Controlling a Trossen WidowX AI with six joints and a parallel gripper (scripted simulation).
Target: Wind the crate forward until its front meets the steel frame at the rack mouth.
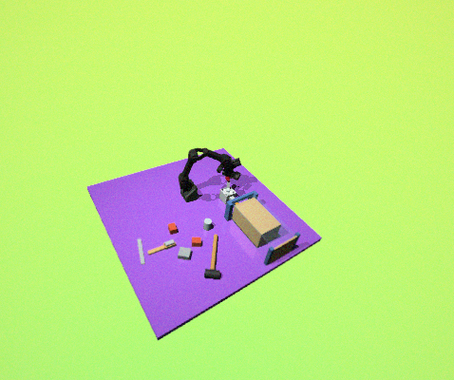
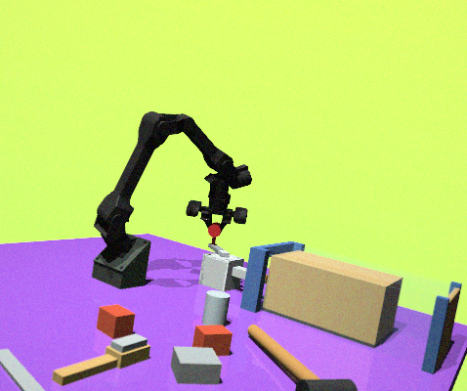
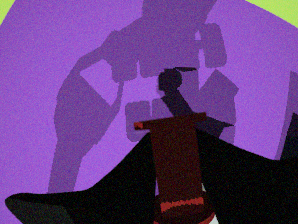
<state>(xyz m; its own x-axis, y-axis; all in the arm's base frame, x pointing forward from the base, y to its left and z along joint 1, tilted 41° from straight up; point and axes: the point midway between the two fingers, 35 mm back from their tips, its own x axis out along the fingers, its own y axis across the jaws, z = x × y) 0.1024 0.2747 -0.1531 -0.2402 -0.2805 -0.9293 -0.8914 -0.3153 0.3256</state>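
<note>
My gripper tip is 4 cm short of the winch handle, 4 cm to the left of it and 3 cm above it. The rest, counted from my gripper tip: red knob: 1 cm ahead, 1 cm to the right; then grey winch: 7 cm ahead, 8 cm to the right, 10 cm below; then grey block: 39 cm ahead, 61 cm to the right, 12 cm below.
</note>
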